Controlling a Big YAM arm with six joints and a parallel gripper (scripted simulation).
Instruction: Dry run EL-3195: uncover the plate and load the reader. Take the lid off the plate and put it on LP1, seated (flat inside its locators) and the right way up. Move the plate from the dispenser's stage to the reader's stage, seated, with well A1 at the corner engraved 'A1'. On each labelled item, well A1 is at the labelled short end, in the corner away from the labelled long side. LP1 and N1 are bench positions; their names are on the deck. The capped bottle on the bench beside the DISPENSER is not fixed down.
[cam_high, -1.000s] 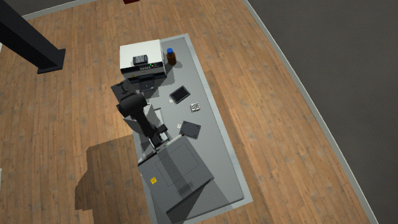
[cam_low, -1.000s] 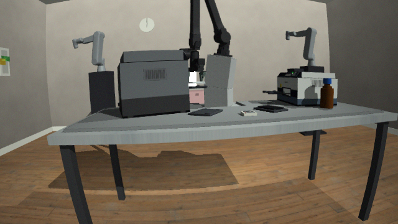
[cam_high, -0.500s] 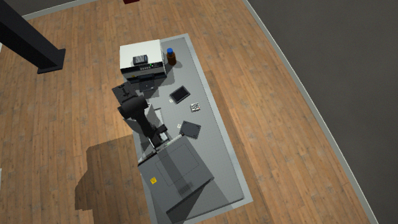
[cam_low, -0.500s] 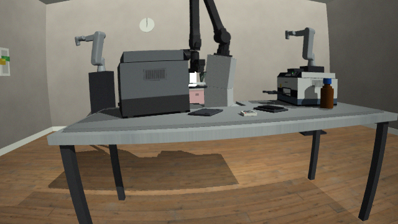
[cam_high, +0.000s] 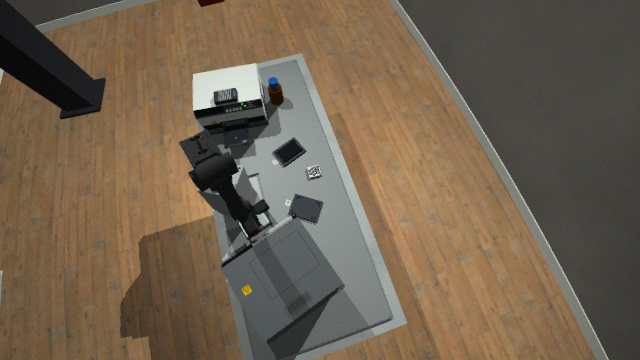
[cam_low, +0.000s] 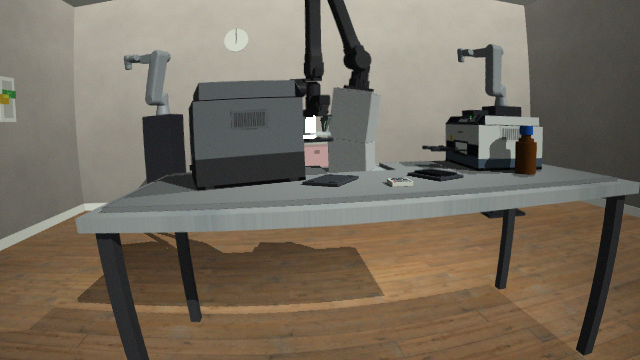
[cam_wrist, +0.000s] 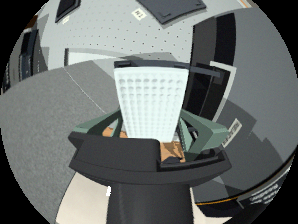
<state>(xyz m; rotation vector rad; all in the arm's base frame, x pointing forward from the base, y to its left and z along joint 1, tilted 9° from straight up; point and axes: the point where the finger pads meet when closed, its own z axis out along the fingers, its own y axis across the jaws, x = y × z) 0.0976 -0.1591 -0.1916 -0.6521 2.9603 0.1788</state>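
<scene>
My hand is right at the lidded plate. Round my hand: brown capped bottle: 200 mm ahead, 810 mm to the left, 40 mm below.
</scene>
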